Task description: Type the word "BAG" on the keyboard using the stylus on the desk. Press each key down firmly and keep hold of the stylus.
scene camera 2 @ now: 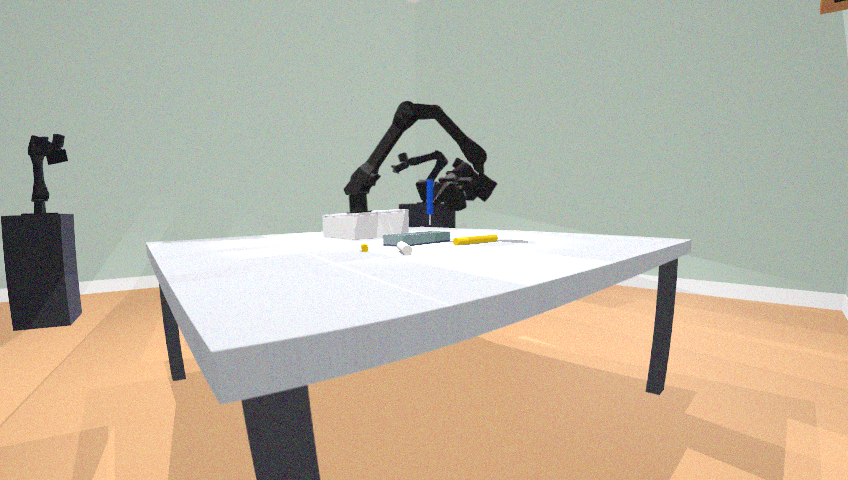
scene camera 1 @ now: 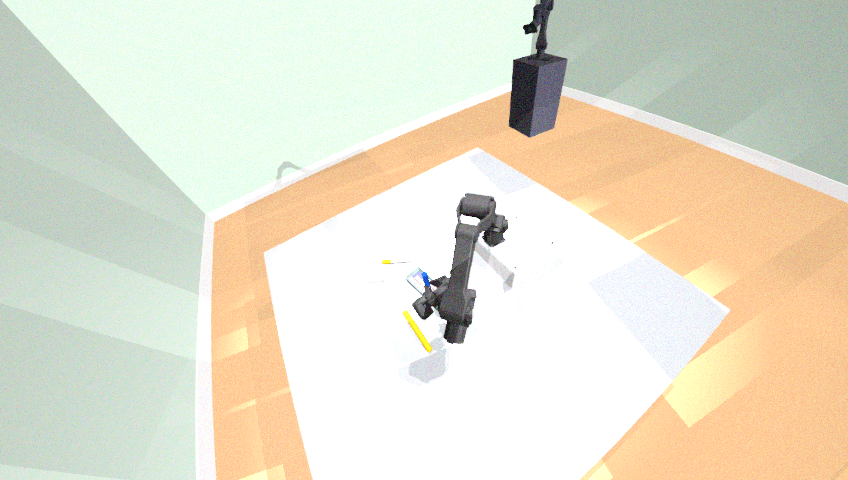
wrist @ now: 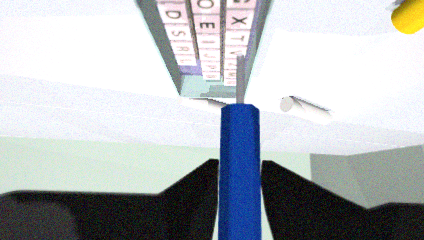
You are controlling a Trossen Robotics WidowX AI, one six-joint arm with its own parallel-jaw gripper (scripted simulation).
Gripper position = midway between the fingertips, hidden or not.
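Note:
The gripper (scene camera 2: 429, 204) is visible; it also appears in the wrist view (wrist: 239, 169) and in scene camera 1 (scene camera 1: 427, 284).

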